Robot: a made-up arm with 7 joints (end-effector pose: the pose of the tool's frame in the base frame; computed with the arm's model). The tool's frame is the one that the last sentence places. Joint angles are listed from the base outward.
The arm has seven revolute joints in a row. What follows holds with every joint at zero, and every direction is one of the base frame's.
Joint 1 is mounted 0.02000 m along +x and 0.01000 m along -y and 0.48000 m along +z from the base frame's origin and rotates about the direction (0, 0.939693, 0.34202), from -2.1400 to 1.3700 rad.
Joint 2 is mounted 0.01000 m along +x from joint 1 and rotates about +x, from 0.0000 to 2.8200 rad.
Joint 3 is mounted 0.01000 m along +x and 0.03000 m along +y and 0.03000 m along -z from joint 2 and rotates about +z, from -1.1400 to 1.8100 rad.
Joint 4 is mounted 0.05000 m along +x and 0.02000 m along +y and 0.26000 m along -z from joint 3 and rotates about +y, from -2.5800 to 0.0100 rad.
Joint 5 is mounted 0.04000 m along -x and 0.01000 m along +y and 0.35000 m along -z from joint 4 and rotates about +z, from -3.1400 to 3.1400 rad.
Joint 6 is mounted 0.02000 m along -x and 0.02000 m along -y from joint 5 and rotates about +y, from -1.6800 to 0.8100 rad.
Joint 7 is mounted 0.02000 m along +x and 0.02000 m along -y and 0.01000 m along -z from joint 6 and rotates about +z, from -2.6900 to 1.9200 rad.
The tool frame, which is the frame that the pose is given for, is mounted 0.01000 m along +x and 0.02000 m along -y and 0.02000 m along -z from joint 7; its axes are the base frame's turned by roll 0.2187, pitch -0.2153 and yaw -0.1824 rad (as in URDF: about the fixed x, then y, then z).
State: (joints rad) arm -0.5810 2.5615 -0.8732 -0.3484 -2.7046 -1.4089 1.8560
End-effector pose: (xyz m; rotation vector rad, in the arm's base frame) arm -0.0751 0.3362 0.9895 1.0402 1.3055 0.3194
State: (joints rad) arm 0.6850 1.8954 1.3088 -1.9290 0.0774 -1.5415 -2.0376
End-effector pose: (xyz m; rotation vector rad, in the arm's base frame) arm 0.3735 0.1014 0.7626 -0.8095 0.2452 0.1796
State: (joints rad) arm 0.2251 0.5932 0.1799 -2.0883 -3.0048 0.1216 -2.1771
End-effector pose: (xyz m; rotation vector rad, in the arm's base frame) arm 0.3841 0.2256 0.3952 -0.2613 -2.1241 0.3361
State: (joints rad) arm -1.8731 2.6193 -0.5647 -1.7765 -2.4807 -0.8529 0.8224
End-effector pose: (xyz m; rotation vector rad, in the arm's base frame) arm -0.1806 0.1842 0.9120 2.2354 1.1018 -1.0881
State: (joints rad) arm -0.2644 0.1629 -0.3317 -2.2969 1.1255 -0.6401 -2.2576
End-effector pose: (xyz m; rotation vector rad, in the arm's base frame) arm 0.3597 -0.1010 0.5064 1.6253 -2.5034 0.0292
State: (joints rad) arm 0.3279 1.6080 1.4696 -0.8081 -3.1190 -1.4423 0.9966
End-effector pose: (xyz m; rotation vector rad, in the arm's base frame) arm 0.0233 0.5242 0.7768 0.8567 0.4710 -0.9213
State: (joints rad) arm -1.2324 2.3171 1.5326 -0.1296 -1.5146 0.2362 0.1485
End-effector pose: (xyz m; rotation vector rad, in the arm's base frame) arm -0.2603 0.5393 0.7830 2.2121 -0.8763 1.3489
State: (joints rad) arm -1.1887 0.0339 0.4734 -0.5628 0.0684 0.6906 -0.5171
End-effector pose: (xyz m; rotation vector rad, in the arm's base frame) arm 0.6994 -0.1023 0.4052 0.1692 -1.2889 -0.4688
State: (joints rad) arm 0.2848 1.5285 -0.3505 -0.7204 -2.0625 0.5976 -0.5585
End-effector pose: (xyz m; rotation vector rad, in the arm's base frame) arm 0.2194 0.6485 0.4110 -0.5907 -1.5044 1.9172
